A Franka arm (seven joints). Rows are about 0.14 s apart.
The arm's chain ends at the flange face. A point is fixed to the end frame.
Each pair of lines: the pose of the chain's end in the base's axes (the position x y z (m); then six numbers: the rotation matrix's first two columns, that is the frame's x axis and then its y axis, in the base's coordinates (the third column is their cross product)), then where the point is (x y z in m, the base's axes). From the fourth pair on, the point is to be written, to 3 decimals.
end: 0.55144 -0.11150 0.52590 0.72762 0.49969 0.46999 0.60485 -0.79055 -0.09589
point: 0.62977 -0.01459 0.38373
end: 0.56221 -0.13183 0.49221 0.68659 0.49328 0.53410 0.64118 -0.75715 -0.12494
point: 0.64192 -0.02201 0.36059
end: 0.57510 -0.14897 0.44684 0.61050 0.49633 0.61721 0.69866 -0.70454 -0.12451
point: 0.65656 -0.02529 0.32935
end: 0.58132 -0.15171 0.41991 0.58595 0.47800 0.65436 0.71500 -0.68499 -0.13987
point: 0.663 -0.021 0.310
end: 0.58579 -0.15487 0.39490 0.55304 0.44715 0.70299 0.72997 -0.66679 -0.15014
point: 0.670 -0.017 0.296
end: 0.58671 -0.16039 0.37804 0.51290 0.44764 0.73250 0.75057 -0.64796 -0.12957
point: 0.672 -0.019 0.285
